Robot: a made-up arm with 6 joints.
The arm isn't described. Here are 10 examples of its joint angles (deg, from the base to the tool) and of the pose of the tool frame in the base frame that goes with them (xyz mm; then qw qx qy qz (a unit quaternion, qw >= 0)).
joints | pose
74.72 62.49 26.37 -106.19 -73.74 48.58 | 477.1 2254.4 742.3 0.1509 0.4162 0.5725 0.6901
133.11 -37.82 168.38 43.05 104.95 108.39 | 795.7 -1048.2 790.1 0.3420 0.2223 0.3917 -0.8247
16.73 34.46 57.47 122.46 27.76 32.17 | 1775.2 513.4 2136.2 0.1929 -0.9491 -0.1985 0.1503
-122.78 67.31 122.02 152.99 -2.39 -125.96 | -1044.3 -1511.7 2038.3 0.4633 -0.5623 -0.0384 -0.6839
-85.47 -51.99 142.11 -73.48 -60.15 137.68 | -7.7 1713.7 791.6 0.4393 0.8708 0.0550 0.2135
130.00 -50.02 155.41 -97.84 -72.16 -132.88 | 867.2 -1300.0 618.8 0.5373 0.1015 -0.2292 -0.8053
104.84 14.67 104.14 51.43 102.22 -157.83 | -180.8 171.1 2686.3 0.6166 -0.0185 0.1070 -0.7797
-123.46 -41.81 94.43 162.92 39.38 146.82 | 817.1 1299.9 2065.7 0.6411 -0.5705 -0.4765 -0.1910
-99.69 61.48 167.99 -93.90 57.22 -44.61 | -265.4 -780.3 2034.9 0.1315 -0.0442 -0.8159 0.5614
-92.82 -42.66 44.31 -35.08 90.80 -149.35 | -38.7 953.8 2431.4 0.2944 -0.0470 -0.2212 0.9285
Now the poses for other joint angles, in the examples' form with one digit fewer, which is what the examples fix.
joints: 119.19 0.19 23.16 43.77 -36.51 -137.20
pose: -494 1008 2292 0.408 0.652 0.455 0.448
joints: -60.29 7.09 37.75 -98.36 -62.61 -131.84
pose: 639 -895 2507 0.231 -0.972 0.039 -0.024
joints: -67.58 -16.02 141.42 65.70 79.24 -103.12
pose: -372 1122 1849 0.246 -0.868 -0.140 0.409
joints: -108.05 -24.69 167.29 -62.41 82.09 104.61
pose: 265 1198 1102 0.333 0.338 0.880 -0.033
